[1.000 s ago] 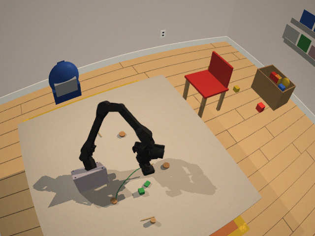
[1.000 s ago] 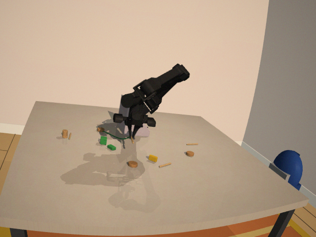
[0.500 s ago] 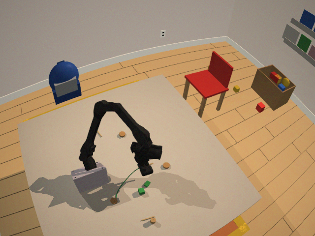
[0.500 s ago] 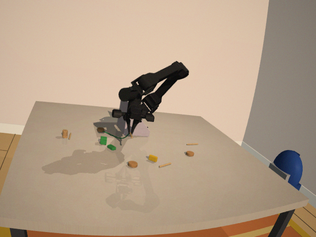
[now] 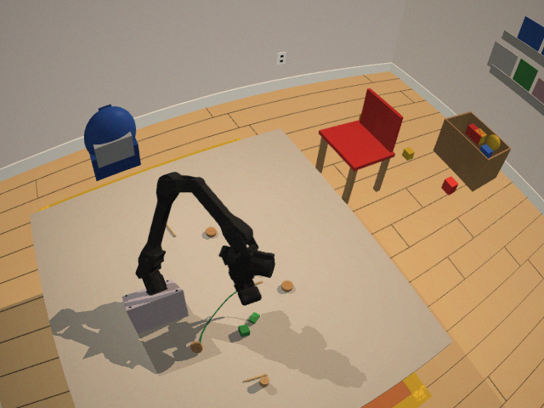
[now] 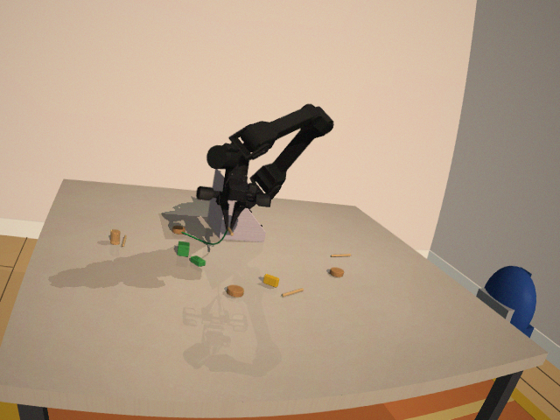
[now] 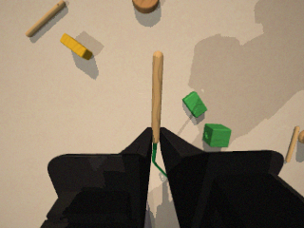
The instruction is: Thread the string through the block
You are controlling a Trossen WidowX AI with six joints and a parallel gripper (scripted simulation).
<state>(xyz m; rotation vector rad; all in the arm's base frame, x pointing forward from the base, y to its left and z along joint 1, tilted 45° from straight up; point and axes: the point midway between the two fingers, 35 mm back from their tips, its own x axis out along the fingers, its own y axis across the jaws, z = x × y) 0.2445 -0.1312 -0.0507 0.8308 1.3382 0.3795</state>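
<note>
My gripper tip is now 9 cm above the green block and 7 cm to the left of it. Also, from my gripper tip: thin wooden stick: 1 cm ahead; yellow block: 12 cm ahead, 9 cm to the left, 9 cm below; round wooden button: 23 cm behind, 9 cm below, 7 cm to the right.
</note>
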